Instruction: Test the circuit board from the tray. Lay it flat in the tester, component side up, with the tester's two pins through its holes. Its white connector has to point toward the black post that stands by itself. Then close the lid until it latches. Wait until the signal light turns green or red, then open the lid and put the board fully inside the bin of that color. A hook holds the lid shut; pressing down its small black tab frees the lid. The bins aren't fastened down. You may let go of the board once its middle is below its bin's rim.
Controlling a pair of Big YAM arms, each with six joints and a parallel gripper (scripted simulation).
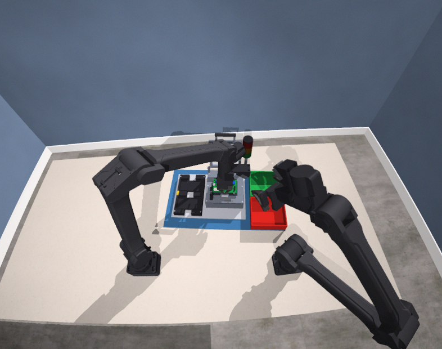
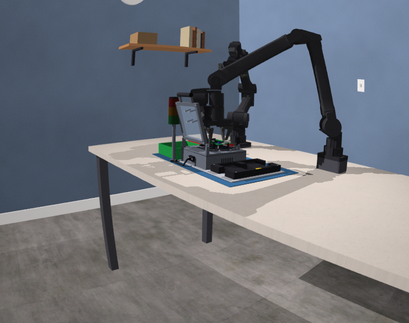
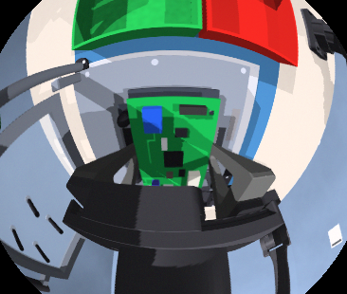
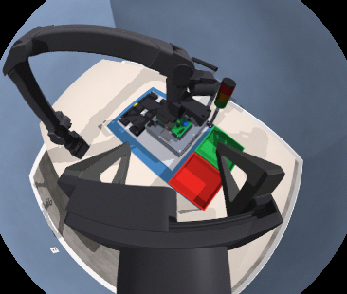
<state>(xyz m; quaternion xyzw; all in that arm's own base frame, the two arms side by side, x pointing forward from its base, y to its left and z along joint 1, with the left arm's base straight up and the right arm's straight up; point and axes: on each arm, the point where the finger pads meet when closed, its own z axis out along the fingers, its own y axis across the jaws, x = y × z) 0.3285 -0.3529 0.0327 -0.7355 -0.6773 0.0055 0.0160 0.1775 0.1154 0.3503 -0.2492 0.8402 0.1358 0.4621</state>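
Observation:
Right now my left hand is 120 mm short of the clear lid, 10 mm to the left of it and 100 mm below it. The rest, counted from my left hand: red bin: 120 mm behind, 190 mm to the right, 60 mm below; green bin: 30 mm ahead, 200 mm to the right, 60 mm below; green circuit board: 10 mm above.

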